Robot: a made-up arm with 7 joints. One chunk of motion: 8 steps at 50 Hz.
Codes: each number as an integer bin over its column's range. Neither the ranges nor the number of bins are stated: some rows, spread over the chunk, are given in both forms.
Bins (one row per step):
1: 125 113 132 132 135 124 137
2: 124 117 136 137 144 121 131
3: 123 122 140 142 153 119 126
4: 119 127 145 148 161 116 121
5: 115 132 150 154 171 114 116
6: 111 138 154 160 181 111 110
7: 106 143 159 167 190 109 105
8: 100 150 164 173 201 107 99
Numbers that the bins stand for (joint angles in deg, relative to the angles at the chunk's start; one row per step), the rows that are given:
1: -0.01 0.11 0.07 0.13 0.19 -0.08 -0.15
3: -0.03 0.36 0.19 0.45 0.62 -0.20 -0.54
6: -0.12 0.80 0.42 1.02 1.29 -0.39 -1.11
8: -0.21 1.13 0.58 1.44 1.77 -0.48 -1.50
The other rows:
2: -0.02 0.22 0.13 0.29 0.40 -0.15 -0.37
4: -0.06 0.50 0.27 0.64 0.81 -0.27 -0.72
5: -0.09 0.63 0.35 0.83 1.05 -0.32 -0.90
7: -0.16 0.94 0.50 1.24 1.51 -0.44 -1.29

